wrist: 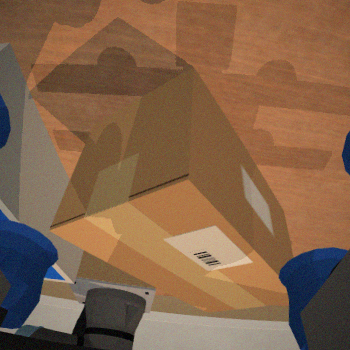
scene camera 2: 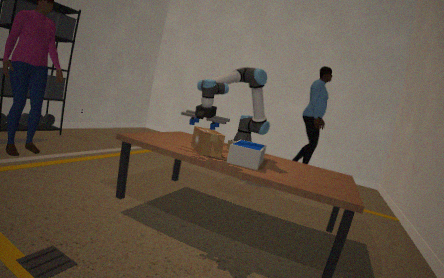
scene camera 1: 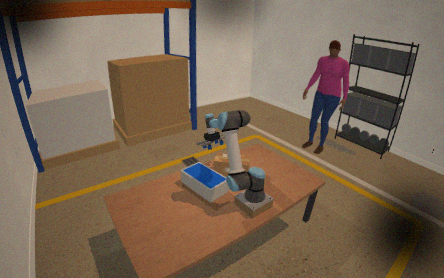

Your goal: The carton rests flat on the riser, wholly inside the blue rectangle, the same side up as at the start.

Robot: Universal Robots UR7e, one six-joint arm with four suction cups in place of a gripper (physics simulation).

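Frame: origin at the arm's base, x ahead, y left, z up, level; centimetres.
Seen in the pictures: end effector, tool point: (wrist: pixel 169 207) (scene camera 2: pixel 204 125) (scene camera 1: pixel 213 145); arm's base, origin of the base link: (wrist: pixel 116 297) (scene camera 1: pixel 254 196).
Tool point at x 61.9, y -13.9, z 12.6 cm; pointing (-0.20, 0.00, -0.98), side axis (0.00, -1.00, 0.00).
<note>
Offsets run from my tool point to a thing's top centre. Level surfaces: height alone.
The brown carton @[dy -3.4, dx -20.8, dz -5.2 cm] (scene camera 1: pixel 220 161) (scene camera 2: pixel 208 142) (wrist: pixel 150 150) stands on the table beside the riser. Its top, with tape and a barcode label, shows in the wrist view. The arm partly hides it in scene camera 1. The white, box-shaped riser @[dy +27.7, dx -20.7, dz -8.1 cm] (scene camera 1: pixel 197 189) (scene camera 2: pixel 245 157) (wrist: pixel 45 200) has a blue rectangle @[dy +27.7, dx -20.7, dz -8.1 cm] (scene camera 1: pixel 204 175) (scene camera 2: pixel 248 145) (wrist: pixel 55 273) at its top; the carton is outside this rectangle. My gripper (scene camera 1: pixel 213 143) (scene camera 2: pixel 204 123) has blue suction cups above the carton, with a gap below them. It is open and holds nothing.
The wooden table @[dz -20.1 cm] (scene camera 1: pixel 145 220) (scene camera 2: pixel 320 180) bears the arm's base (scene camera 1: pixel 254 202). A person in pink (scene camera 1: pixel 332 80) (scene camera 2: pixel 32 45) stands beyond it near a shelf unit; another in blue (scene camera 2: pixel 318 102) is on the far side. A dark slotted plate (scene camera 2: pixel 47 262) lies on the floor.
</note>
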